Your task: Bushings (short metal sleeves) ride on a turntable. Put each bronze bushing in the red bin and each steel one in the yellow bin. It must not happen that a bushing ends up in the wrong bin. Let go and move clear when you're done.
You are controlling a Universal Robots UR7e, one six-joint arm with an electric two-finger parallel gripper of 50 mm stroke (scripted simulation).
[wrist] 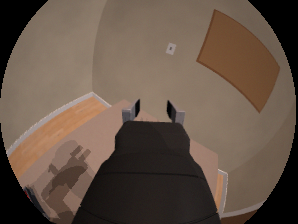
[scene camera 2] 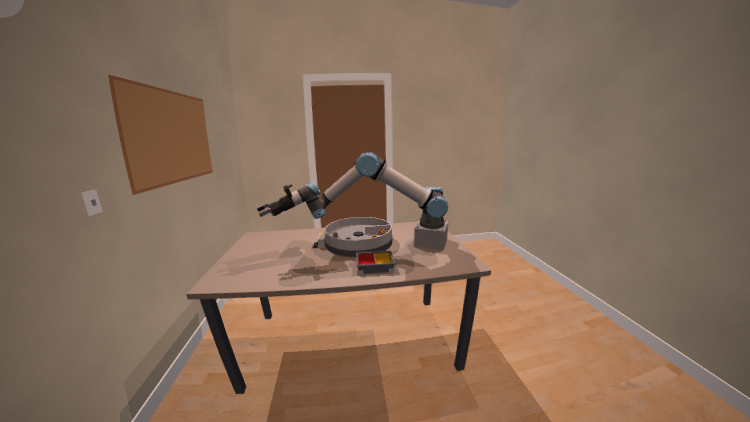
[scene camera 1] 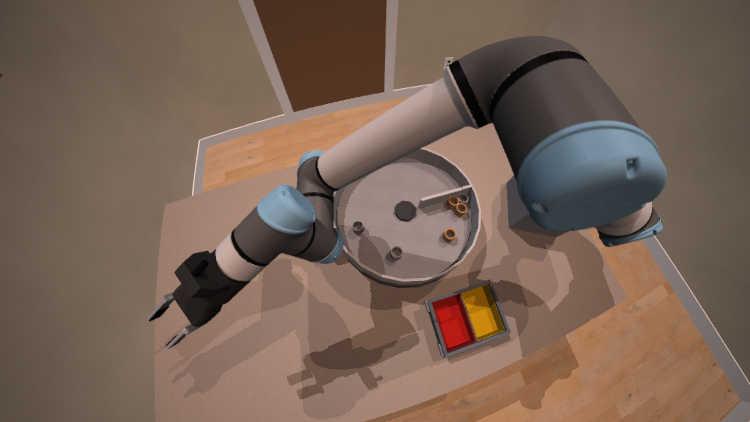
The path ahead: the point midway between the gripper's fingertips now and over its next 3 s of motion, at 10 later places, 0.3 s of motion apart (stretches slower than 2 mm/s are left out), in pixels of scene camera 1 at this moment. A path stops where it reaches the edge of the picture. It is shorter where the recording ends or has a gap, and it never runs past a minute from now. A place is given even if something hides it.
The gripper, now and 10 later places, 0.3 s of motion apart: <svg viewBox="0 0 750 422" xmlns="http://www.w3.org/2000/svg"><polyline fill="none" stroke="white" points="162,331 166,329 185,323 205,317 225,310 248,302 278,292 303,283 332,272 364,261 398,248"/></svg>
